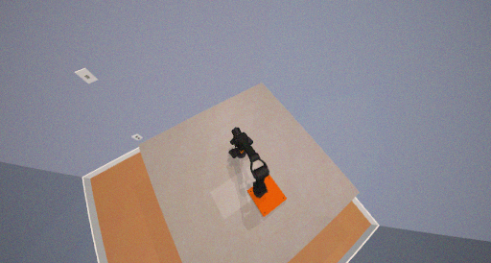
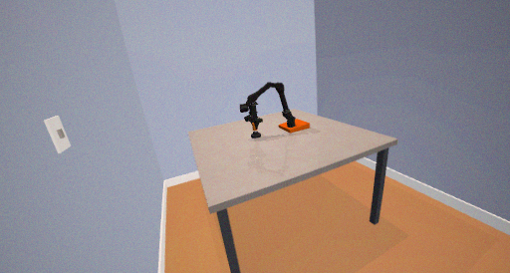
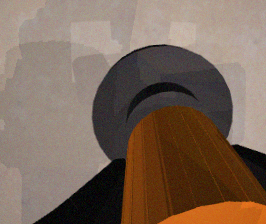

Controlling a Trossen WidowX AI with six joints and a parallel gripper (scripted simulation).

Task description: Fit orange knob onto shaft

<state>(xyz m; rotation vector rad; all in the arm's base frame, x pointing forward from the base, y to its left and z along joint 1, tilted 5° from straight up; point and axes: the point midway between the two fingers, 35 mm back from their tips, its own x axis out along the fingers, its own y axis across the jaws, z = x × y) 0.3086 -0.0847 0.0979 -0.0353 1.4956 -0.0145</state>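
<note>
The orange knob lies 30 mm above my gripper tip. Also, from my gripper tip: dark round pedestal: 40 mm below.
</note>
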